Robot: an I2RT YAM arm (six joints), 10 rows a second.
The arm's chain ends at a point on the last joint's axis. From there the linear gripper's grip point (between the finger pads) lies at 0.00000 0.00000 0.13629 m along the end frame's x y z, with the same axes.
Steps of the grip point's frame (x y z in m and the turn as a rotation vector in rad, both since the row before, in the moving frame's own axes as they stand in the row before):
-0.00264, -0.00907, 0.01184, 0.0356, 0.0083, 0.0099
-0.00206, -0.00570, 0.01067, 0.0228, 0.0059, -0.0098
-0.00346, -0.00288, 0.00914, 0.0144, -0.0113, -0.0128
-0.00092, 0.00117, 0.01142, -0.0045, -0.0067, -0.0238
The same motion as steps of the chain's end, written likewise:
-0.00379, -0.00422, 0.01193, 0.0356, 0.0083, 0.0099
-0.00285, -0.00259, 0.01071, 0.0228, 0.0059, -0.0098
-0.00191, -0.00093, 0.00916, 0.0144, -0.0113, -0.0128
-0.00001, 0.00055, 0.01142, -0.0045, -0.0067, -0.0238

